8 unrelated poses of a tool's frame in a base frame.
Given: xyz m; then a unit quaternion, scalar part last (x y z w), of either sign.
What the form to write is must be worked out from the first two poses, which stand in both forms.
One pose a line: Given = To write
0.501 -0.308 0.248 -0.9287 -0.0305 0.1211 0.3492 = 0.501 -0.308 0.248 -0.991 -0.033 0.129 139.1
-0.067 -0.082 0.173 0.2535 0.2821 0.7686 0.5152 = -0.067 -0.082 0.173 0.296 0.329 0.897 118.0
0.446 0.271 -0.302 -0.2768 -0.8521 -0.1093 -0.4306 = 0.446 0.271 -0.302 0.307 0.944 0.121 129.0
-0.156 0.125 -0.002 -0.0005 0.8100 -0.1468 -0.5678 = -0.156 0.125 -0.002 0.001 -0.984 0.178 110.8
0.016 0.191 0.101 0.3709 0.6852 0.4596 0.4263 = 0.016 0.191 0.101 0.410 0.757 0.508 129.5
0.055 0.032 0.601 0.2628 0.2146 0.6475 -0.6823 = 0.055 0.032 0.601 -0.360 -0.294 -0.886 93.9
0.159 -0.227 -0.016 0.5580 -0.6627 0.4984 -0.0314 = 0.159 -0.227 -0.016 -0.558 0.663 -0.499 176.4
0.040 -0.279 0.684 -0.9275 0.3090 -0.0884 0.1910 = 0.040 -0.279 0.684 -0.945 0.315 -0.090 158.0
